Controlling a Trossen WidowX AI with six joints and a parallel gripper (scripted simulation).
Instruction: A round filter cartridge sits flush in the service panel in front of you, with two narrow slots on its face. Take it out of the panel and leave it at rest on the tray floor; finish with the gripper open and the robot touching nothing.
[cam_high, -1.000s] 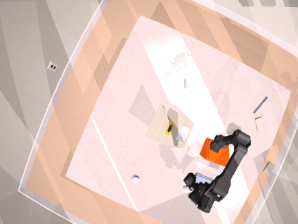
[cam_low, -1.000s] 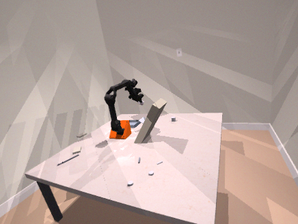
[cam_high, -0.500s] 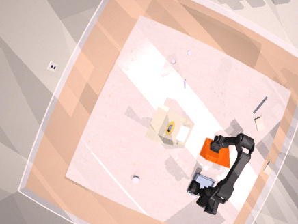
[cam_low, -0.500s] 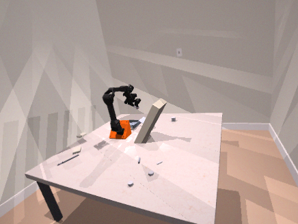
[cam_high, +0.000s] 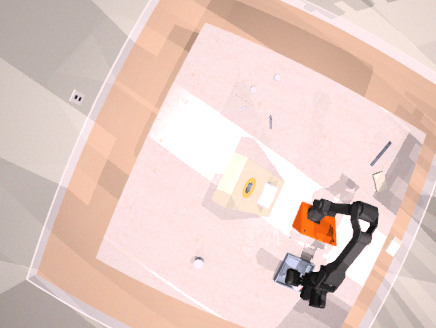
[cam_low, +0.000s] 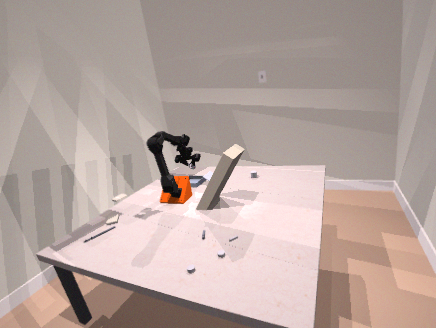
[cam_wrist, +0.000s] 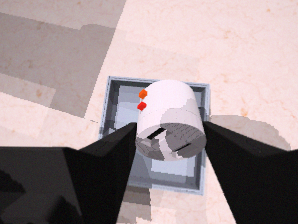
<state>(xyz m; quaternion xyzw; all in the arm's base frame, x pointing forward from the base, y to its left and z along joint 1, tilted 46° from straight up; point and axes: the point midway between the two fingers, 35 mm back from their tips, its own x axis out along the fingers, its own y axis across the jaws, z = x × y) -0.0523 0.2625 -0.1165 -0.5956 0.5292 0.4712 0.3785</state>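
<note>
My gripper tip is now 13 cm above the grey-blue tray and 2 cm past it. The rest, counted from my gripper tip: beige service panel (37 cm ahead, 28 cm to the right, 3 cm above); white round cartridge (right at my gripper tip).
</note>
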